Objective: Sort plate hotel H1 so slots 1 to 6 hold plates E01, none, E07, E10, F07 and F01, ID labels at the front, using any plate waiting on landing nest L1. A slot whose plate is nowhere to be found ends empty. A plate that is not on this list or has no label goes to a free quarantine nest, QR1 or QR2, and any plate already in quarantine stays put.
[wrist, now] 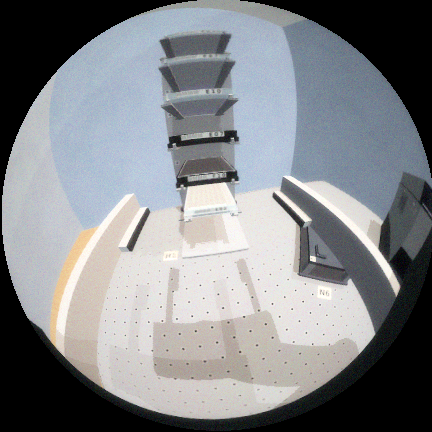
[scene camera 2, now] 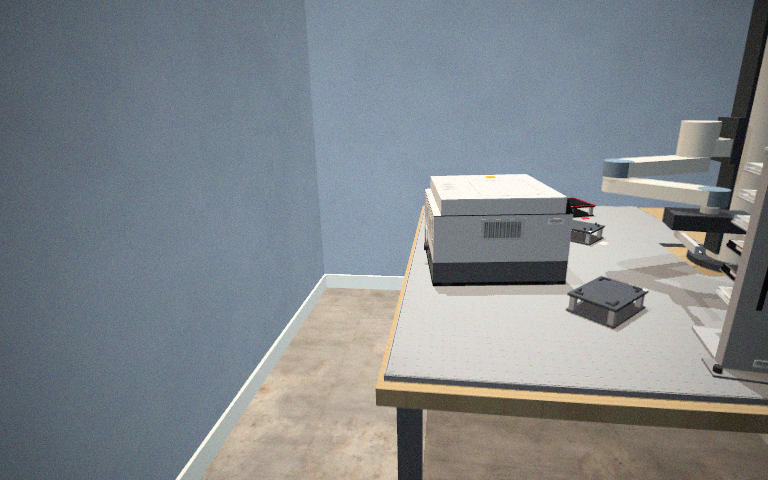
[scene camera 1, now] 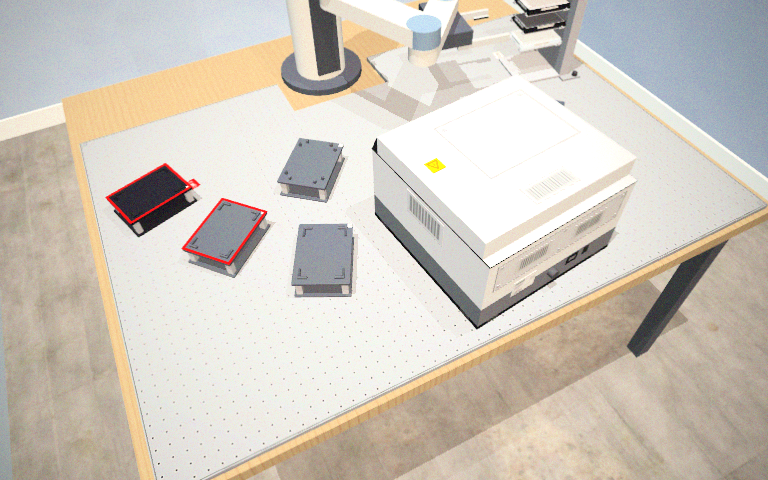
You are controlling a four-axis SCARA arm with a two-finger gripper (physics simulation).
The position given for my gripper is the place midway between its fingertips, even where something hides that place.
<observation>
I see my gripper [scene camera 2: 732,252], a nest N6 [scene camera 2: 596,292], a landing nest L1 [scene camera 1: 323,252], a regrip nest RG [scene camera 1: 311,161] and a red-rimmed nest QR2 [scene camera 1: 150,191].
My gripper is seen too in the wrist view [wrist: 210,191] and in scene camera 1 [scene camera 1: 497,24]. The nest N6 also shows in the wrist view [wrist: 330,261].
</observation>
